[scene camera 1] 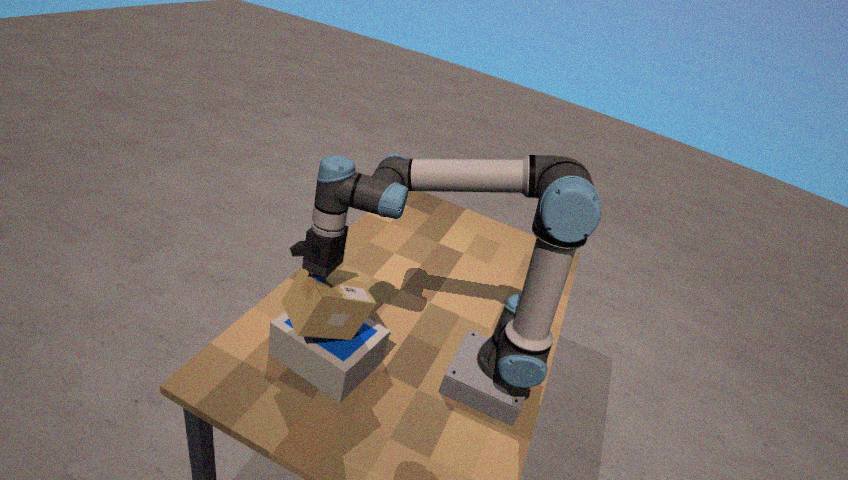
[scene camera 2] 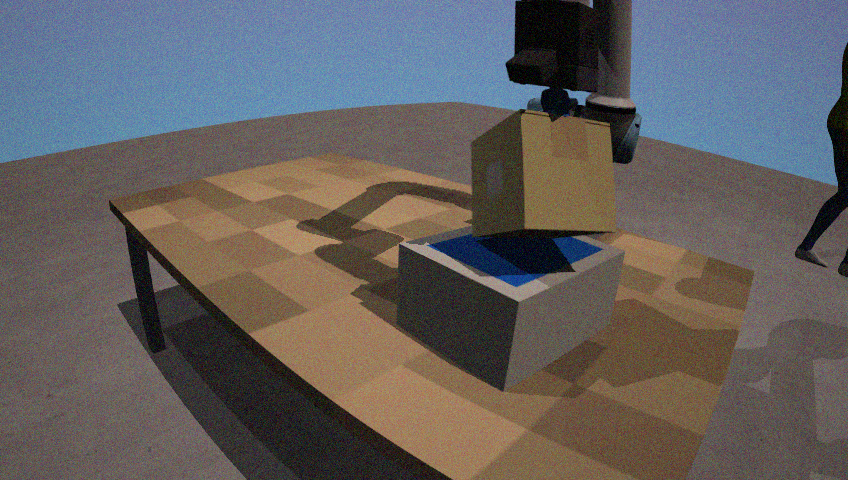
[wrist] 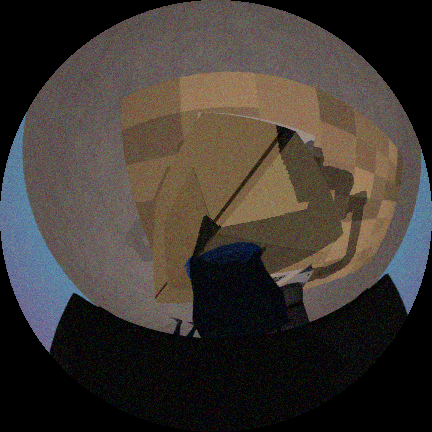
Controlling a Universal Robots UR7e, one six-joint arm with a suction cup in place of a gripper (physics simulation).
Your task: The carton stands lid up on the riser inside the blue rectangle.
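Places are measured from the arm's base along level axes (x ahead, y left, z up), in centimetres.
Where they show: hand, its tool point: [scene camera 1: 320,281] [scene camera 2: 554,126] [wrist: 233,256]; arm's base, origin of its link: [wrist: 284,292].
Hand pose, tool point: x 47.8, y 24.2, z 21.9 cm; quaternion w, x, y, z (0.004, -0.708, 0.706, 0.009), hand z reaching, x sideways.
Observation:
Each offset is from my tool point to the top centre of the thing. Level surfaces: height alone.
The cardboard carton [scene camera 1: 321,318] [scene camera 2: 565,190] [wrist: 230,145] hangs tilted from my suction gripper [scene camera 1: 321,278] [scene camera 2: 555,102] [wrist: 230,254]. The dark blue cup is on the carton's upper face, by the taped seam, and that face slants. The light grey riser @[dx -2.7, dy -4.4, dz -17.0 cm] [scene camera 1: 306,365] [scene camera 2: 452,309] stands under the carton. The blue rectangle @[dx -2.7, dy -4.4, dz -17.0 cm] [scene camera 1: 345,347] [scene camera 2: 455,248] is on the riser's top, partly covered by the carton and its shadow. In the scene camera 2 view the carton's near bottom edge is a little above the riser; whether its far side touches is hidden.
The riser stands on the patchwork wooden table @[dz -29.1 cm] [scene camera 1: 220,356] [scene camera 2: 285,339], near one end. The arm's grey base block [scene camera 1: 476,380] stands on the same table, to the riser's right in the scene camera 1 view. A person's leg [scene camera 2: 821,217] shows at the right edge, beyond the table.

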